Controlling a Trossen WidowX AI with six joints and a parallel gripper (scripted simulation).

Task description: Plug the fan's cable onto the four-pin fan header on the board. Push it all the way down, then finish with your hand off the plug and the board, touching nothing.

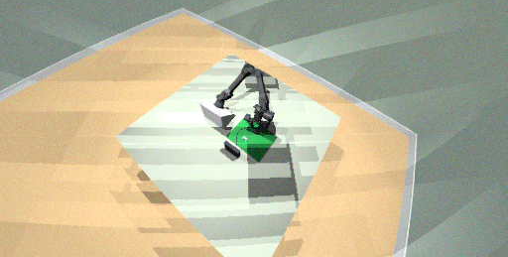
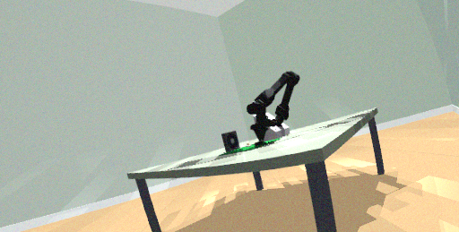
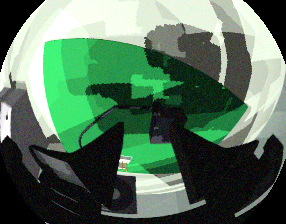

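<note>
Right now the dark fan plug is 20 mm ahead of my gripper tip and 10 mm below it. The rest, counted from my gripper tip: green board (60 mm to the right, 40 mm below, 30 mm ahead); black fan (230 mm to the right, 40 mm above, 10 mm ahead).
</note>
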